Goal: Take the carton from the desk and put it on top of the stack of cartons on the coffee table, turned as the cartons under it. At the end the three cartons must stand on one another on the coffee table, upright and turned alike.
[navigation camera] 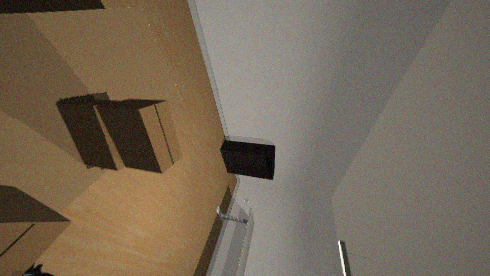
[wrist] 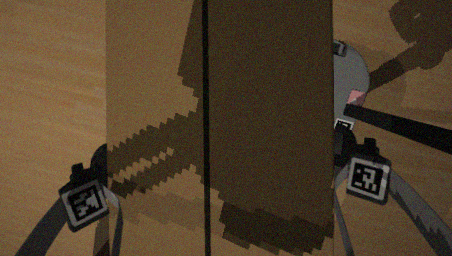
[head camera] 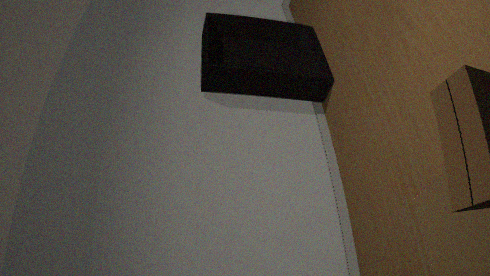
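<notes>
A brown carton with a dark tape line (wrist: pixel 270 90) fills the middle of the wrist view. My gripper (wrist: pixel 223 154) is shut on it, one finger at each side. The floor and my base show beyond the carton. The held carton also shows cut off at the lower left of the navigation view (navigation camera: pixel 25 207). The carton stack (head camera: pixel 462 140) (navigation camera: pixel 132 140) stands on the wooden coffee table (navigation camera: pixel 125 60), apart from the held carton. Its upper carton has a tape line; a light strip and a second dark area show below it. The lower carton's outline merges with shadow. The desk cannot be made out.
A black box-shaped object (head camera: pixel 262 60) (navigation camera: pixel 250 160) is by the pale wall. A pale piece of furniture with metal legs (navigation camera: pixel 234 217) is at the bottom of the navigation view. My grey base (wrist: pixel 352 75) shows on the right of the wrist view.
</notes>
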